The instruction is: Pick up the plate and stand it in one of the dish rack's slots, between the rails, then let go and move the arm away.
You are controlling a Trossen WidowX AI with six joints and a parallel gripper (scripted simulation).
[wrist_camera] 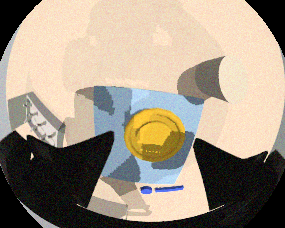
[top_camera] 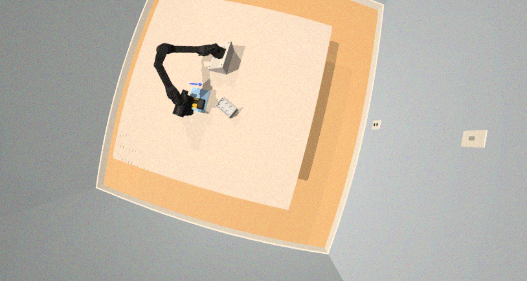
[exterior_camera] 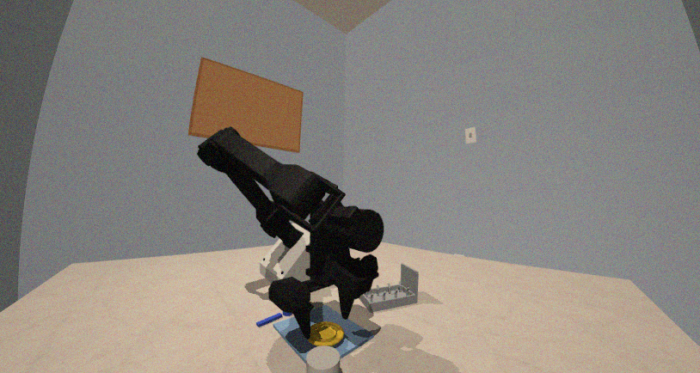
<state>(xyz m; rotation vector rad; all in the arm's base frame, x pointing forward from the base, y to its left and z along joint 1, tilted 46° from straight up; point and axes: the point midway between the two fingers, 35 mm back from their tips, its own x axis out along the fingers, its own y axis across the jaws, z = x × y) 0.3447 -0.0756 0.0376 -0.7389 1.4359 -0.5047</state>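
Now: gripper tip 1 cm past the yellow plate and 2 cm above it. Round my gripper tip: blue spoon: 13 cm behind, 4 cm to the right, 3 cm below; grey dish rack: 5 cm behind, 21 cm to the left, 1 cm below; white cup: 8 cm ahead, 5 cm to the right, 1 cm below.
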